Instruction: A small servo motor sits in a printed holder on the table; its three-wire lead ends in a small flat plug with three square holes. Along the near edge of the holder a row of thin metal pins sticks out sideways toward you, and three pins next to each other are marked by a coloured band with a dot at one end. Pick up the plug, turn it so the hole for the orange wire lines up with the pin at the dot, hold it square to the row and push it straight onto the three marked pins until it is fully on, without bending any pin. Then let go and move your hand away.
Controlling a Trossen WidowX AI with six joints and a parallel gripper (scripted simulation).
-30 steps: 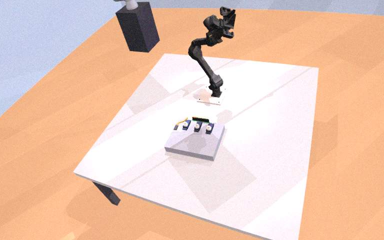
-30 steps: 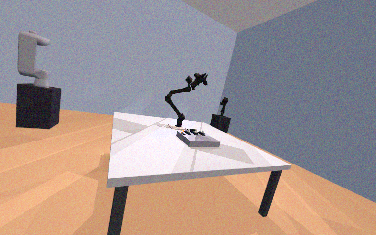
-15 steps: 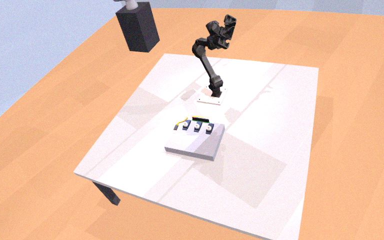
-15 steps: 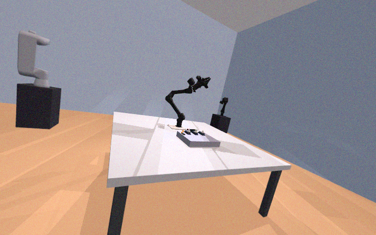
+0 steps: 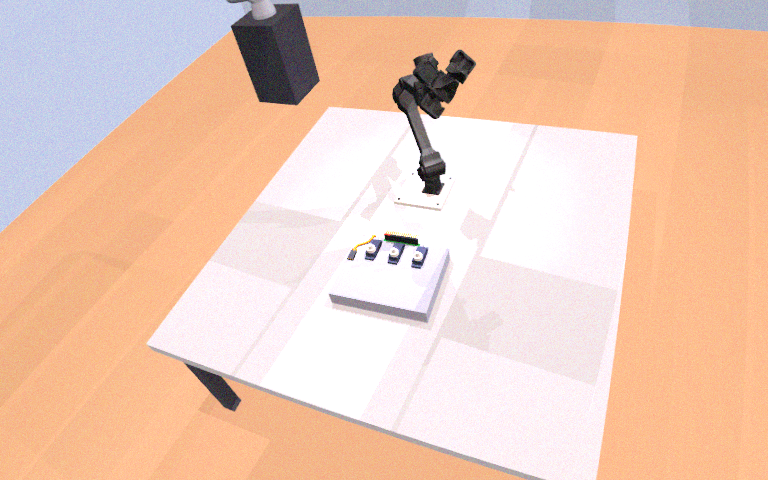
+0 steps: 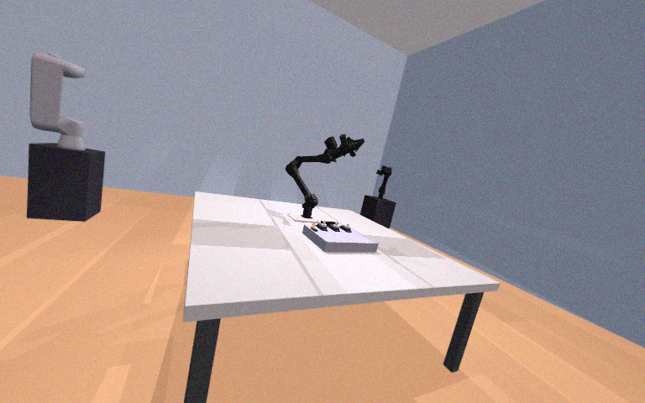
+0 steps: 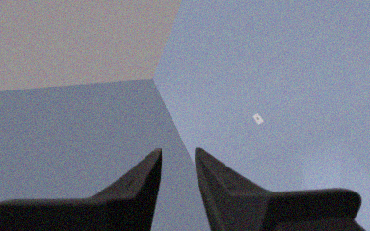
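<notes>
The red band is 13 cm ahead of my gripper tip, 22 cm to the right of it and 48 cm below it. Also, from my gripper tip: printed holder (29 cm ahead, 17 cm to the right, 53 cm below).
</notes>
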